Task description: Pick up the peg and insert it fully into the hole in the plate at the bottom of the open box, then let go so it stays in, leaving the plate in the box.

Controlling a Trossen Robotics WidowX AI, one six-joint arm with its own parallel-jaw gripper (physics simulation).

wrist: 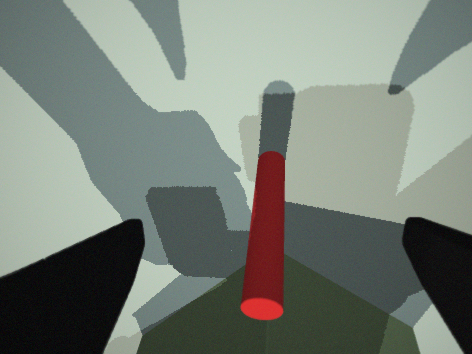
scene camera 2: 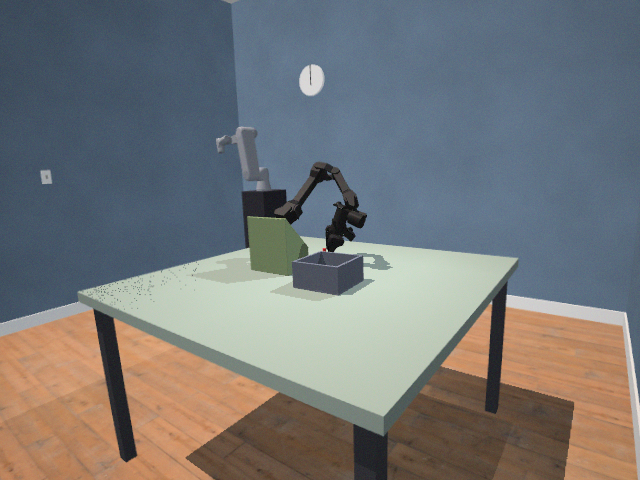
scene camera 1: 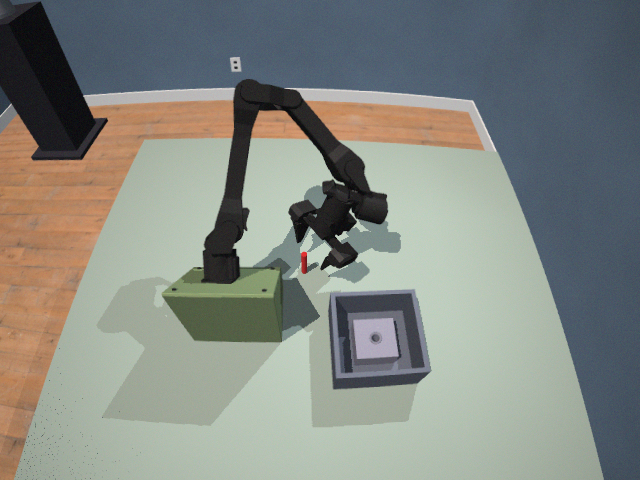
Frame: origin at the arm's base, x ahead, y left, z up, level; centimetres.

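Seen in the pictures: gripper, between the fingertips: (wrist: 271,230) (scene camera 1: 310,255); arm's base, origin of its link: (scene camera 2: 275,231) (scene camera 1: 221,279).
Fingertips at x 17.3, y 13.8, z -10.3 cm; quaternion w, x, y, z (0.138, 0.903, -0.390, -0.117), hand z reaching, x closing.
Offsets run from my fingertips to a thing's top centre. "spot": to the spot under its first point. Level surfaces: height alone.
A red peg {dx -1.4, dy -1.0, dz +2.0 cm} (scene camera 1: 303,262) (scene camera 2: 324,250) (wrist: 267,235) stands upright on the table between the green block and the arm's fingers. My gripper (scene camera 1: 310,255) (wrist: 271,230) is open and empty, tilted, with its fingertips close to the peg; in the wrist view the peg shows between the two fingertips, apart from both. The grey open box {dx +15.6, dy -20.2, dz +3.8 cm} (scene camera 1: 334,341) (scene camera 2: 315,277) stands on the table to the front right of the peg. In scene camera 1 a light plate {dx +15.6, dy -20.2, dz +0.1 cm} (scene camera 1: 366,350) with a round hole {spot: dx +15.8, dy -19.4, dz -2.1 cm} (scene camera 1: 375,337) lies on the box's bottom. The plate is hidden in scene camera 2.
The arm's base stands on a green block (scene camera 1: 237,317) (scene camera 2: 268,245) (wrist: 265,320), left of the box and close to the peg. The box's raised walls surround the plate. A dark pedestal (scene camera 1: 49,77) (scene camera 2: 263,204) stands beyond the table {dz -6.0 cm} (scene camera 1: 465,248) (scene camera 2: 372,330).
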